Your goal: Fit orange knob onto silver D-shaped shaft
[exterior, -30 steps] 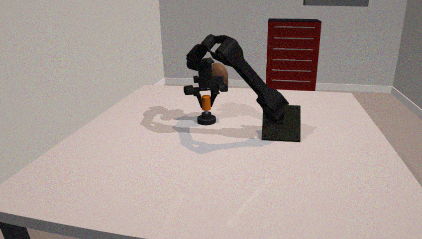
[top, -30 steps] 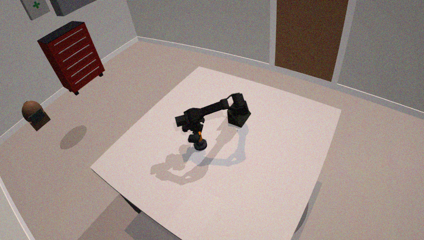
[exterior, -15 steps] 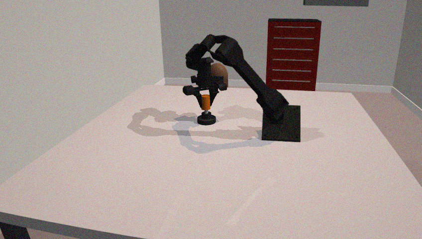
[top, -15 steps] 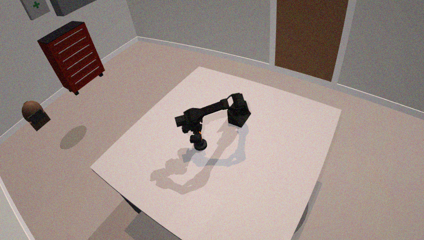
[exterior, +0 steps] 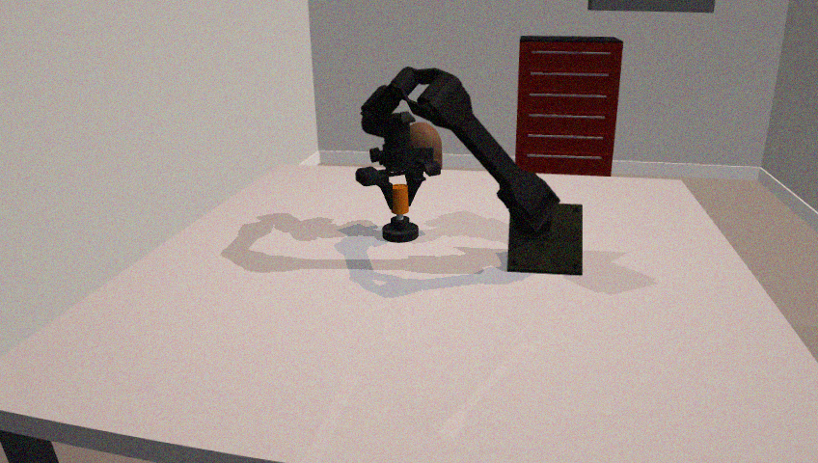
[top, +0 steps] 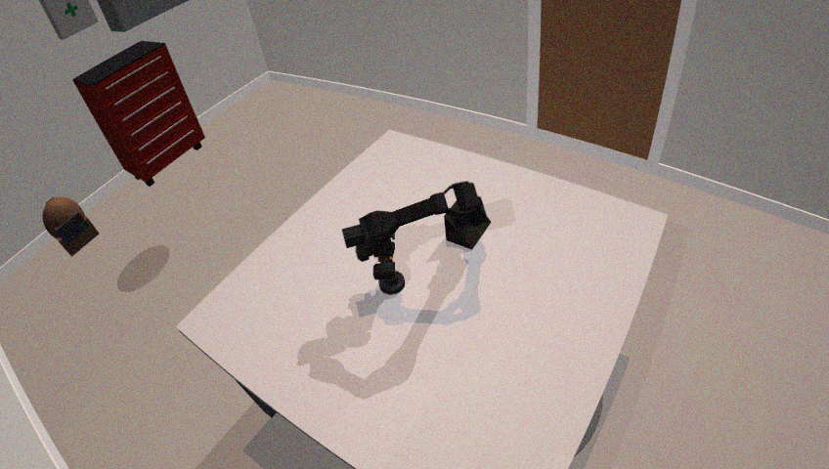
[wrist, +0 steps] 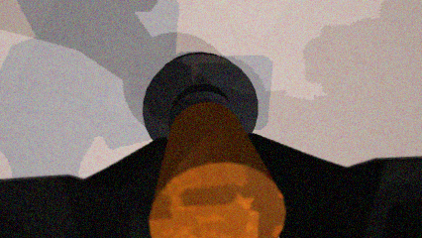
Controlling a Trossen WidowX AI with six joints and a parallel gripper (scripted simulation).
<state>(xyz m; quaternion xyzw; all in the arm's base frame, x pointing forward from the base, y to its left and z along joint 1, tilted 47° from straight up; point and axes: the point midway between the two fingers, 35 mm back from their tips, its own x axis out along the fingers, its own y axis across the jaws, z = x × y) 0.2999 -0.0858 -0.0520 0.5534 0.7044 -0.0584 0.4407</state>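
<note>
Right now the orange knob is 30 mm above my gripper tip. Also, from my gripper tip: round black pedestal 40 mm below.
</note>
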